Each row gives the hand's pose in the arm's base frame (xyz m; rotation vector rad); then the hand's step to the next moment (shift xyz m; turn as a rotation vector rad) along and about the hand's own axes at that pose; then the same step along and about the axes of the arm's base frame.
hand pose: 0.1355 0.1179 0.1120 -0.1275 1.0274 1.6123
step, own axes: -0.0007 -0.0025 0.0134 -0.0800 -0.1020 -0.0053
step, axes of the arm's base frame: 0.0081 0.0083 0.0072 0.1100 -0.0678 -0.0121
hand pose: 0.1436 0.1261 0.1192 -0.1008 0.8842 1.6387
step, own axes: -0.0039 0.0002 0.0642 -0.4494 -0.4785 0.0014
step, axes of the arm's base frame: 0.0261 0.0347 0.0474 0.5473 -0.3624 0.0001
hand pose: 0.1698 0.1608 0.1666 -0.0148 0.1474 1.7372
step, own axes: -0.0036 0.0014 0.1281 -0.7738 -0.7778 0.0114
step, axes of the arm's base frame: 0.0086 0.0100 0.1275 0.8979 -0.6305 0.0131
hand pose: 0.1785 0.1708 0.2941 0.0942 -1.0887 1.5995
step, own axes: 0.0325 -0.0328 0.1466 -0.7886 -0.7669 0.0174
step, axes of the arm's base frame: -0.0540 -0.0775 0.1212 0.8914 -0.6447 0.0016
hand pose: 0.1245 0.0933 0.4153 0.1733 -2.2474 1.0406
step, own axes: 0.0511 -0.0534 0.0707 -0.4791 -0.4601 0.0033
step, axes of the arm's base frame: -0.0557 -0.0799 0.0313 0.5431 -0.3825 0.0007
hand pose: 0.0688 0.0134 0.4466 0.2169 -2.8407 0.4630
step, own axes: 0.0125 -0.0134 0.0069 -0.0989 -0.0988 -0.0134
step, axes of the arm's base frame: -0.0110 -0.0162 0.0010 0.1160 -0.0779 0.0142
